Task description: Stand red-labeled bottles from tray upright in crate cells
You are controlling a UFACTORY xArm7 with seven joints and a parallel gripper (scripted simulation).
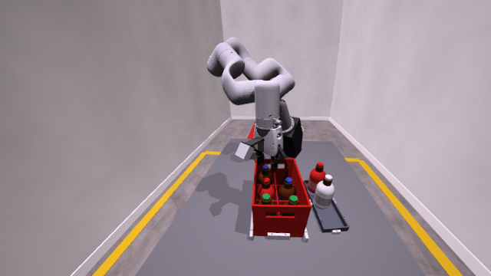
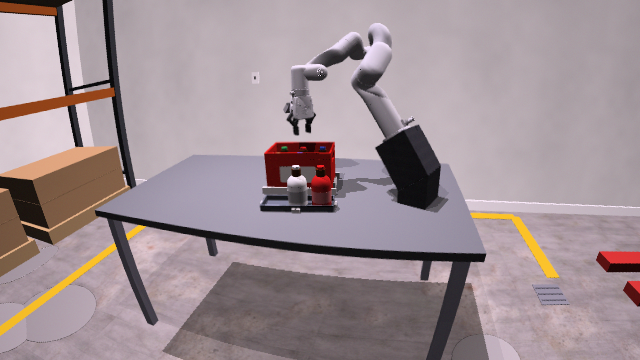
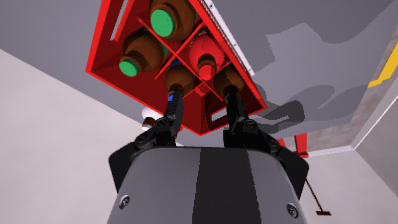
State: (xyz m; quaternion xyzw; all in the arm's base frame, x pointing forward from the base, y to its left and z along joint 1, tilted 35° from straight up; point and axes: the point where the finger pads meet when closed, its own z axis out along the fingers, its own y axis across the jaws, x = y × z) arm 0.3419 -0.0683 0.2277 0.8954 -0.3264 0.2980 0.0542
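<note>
The white bottle is 250 mm to the left of my hand and 160 mm below it. Also, from my hand: red crate: 160 mm below, 40 mm to the left; then dark tray: 260 mm to the left, 230 mm below.
</note>
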